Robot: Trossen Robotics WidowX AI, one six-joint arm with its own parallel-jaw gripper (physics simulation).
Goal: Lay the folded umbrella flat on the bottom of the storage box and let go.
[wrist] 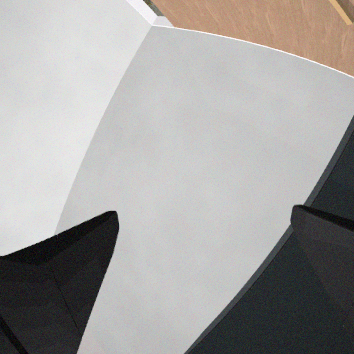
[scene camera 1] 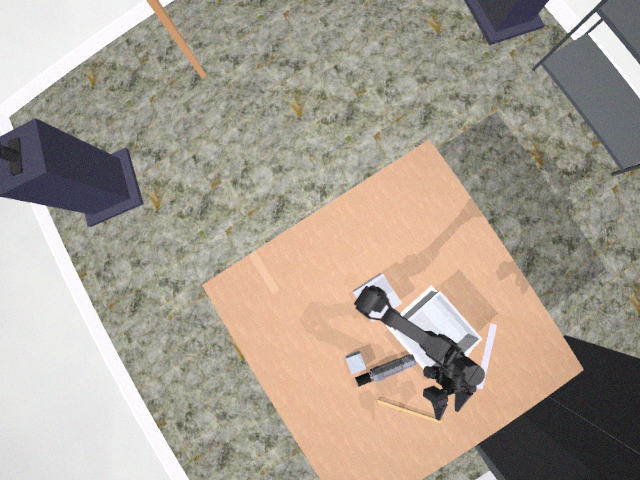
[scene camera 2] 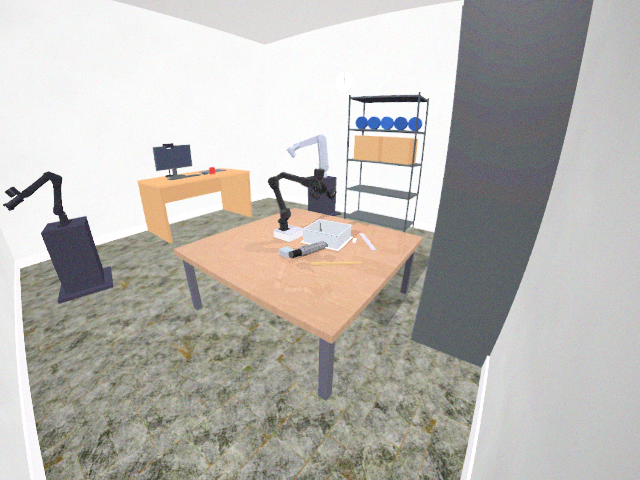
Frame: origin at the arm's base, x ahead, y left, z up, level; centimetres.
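Where they show: gripper, between the fingertips: (wrist: 206, 217) (scene camera 1: 447, 415) (scene camera 2: 327, 192); arm's base, origin of its link: (scene camera 2: 284, 229).
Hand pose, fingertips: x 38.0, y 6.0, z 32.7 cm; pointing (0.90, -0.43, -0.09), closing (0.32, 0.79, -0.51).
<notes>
Each offset is from my fingertips to the centre of the thing. Level surfaces: height alone.
The folded umbrella @(dx -3.8, dy -11.5, dz -35.6 cm) (scene camera 1: 393, 367) (scene camera 2: 312, 249) is a grey ribbed cylinder with a black handle. It lies on the table @(dz -38.4 cm) (scene camera 1: 330, 242) (scene camera 2: 248, 268), outside the storage box and close beside it. The open storage box @(dx -12.5, dy +14.0, dz -33.6 cm) (scene camera 1: 469, 339) (scene camera 2: 338, 238) is white to pale grey; the arm covers part of it in the first scene view. My gripper (scene camera 1: 448, 413) (scene camera 2: 324, 195) (wrist: 206, 217) is open and empty, high above the table. In the first scene view its fingertips appear beyond the box, near the yellow stick. The umbrella does not show in the wrist view.
A pale block @(dx -11.5, dy -22.7, dz -36.6 cm) (scene camera 1: 355, 362) (scene camera 2: 285, 252) lies by the umbrella's handle. A thin yellow stick @(dx +18.1, dy -8.2, dz -37.8 cm) (scene camera 1: 408, 409) (scene camera 2: 336, 263) and a white strip @(dx +8.2, dy +33.7, dz -38.3 cm) (scene camera 1: 487, 356) (scene camera 2: 367, 241) lie on the table. A tall dark cabinet (scene camera 1: 594, 413) (scene camera 2: 506, 180) stands beyond the table's edge.
</notes>
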